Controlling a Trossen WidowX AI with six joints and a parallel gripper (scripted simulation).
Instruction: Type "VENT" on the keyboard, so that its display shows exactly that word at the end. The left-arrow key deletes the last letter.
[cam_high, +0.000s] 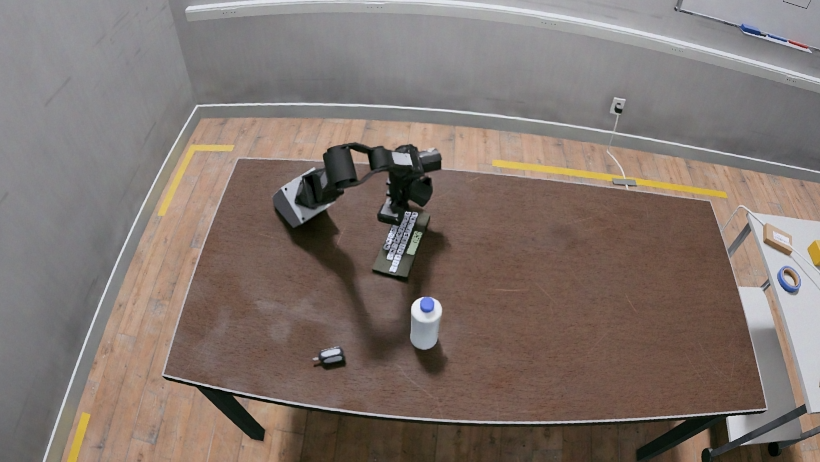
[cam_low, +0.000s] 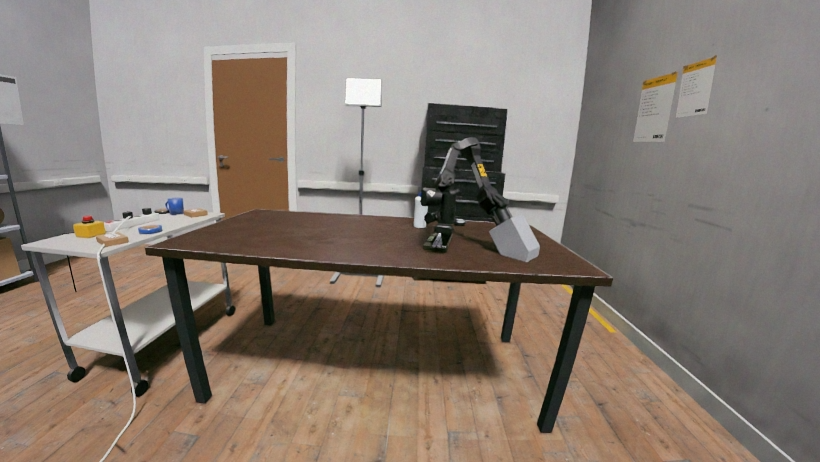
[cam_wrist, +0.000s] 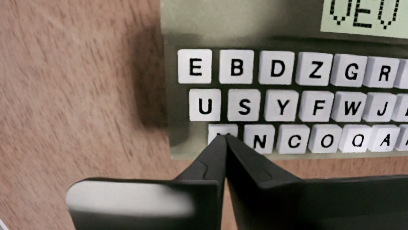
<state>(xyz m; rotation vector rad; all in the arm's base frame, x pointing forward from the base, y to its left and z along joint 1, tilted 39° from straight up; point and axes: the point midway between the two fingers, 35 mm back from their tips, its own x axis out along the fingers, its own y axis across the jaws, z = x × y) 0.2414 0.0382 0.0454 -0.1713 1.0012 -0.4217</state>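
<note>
My gripper is now 10 mm past the left-arrow key, 180 mm to the left of it and 30 mm above it. The rest, counted from my hand: dark object (170 mm behind, 430 mm to the right, 30 mm below); then white bottle (60 mm ahead, 360 mm to the right, 30 mm above).
</note>
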